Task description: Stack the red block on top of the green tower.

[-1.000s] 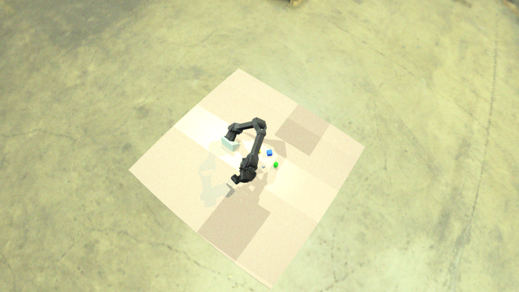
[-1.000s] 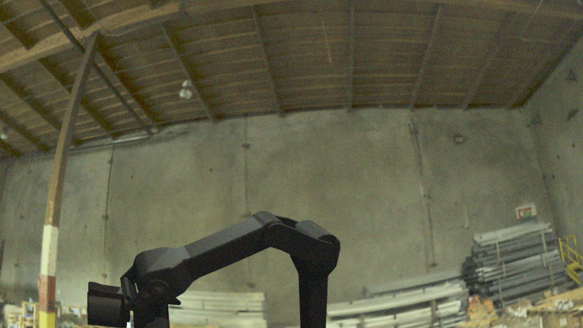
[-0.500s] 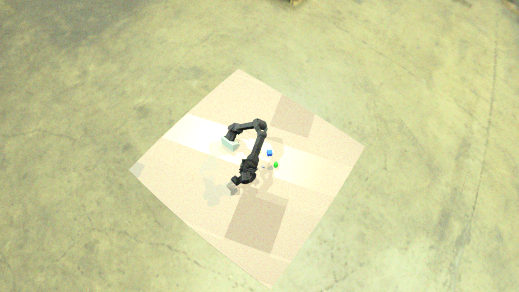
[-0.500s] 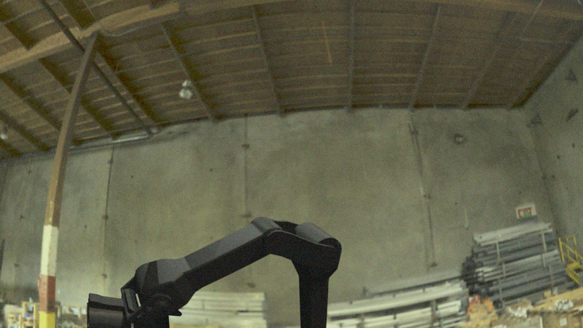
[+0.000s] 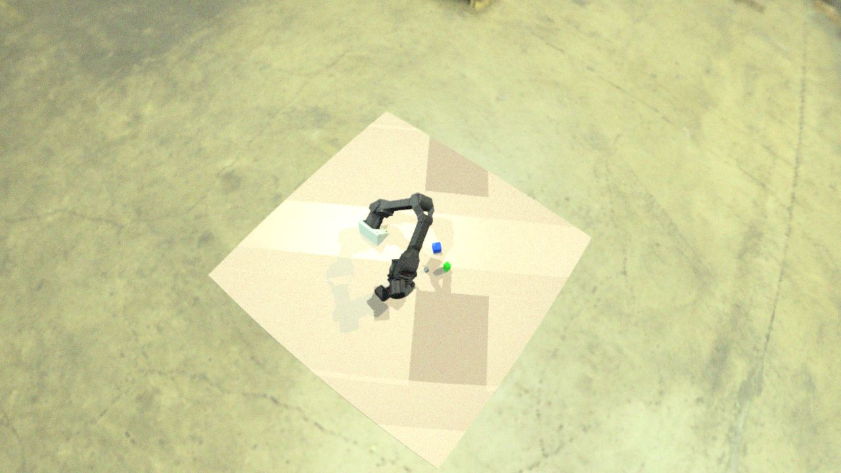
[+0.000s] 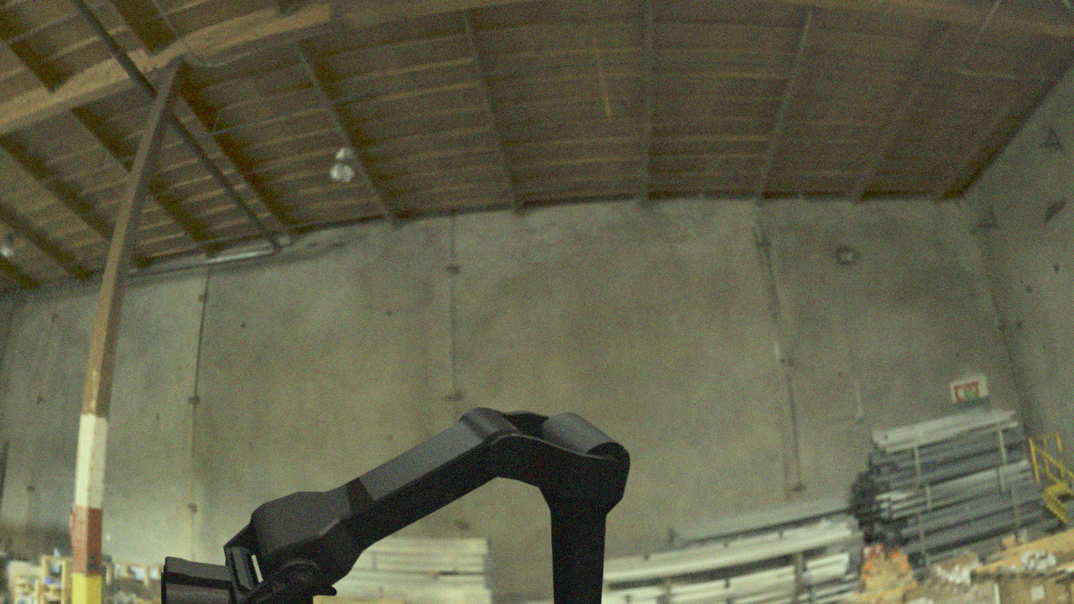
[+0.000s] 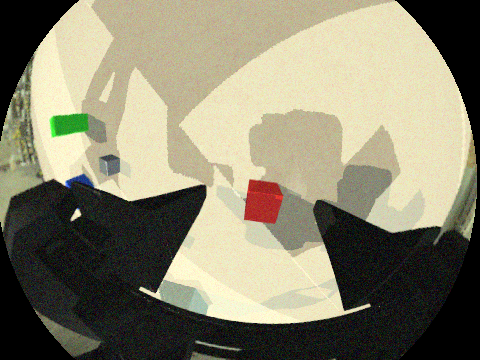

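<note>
Right now the red block is right at my gripper tip. Round my gripper tip: small grey block: 16 cm to the left, 2 cm ahead; blue block: 27 cm to the left, 2 cm behind, 1 cm above.
</note>
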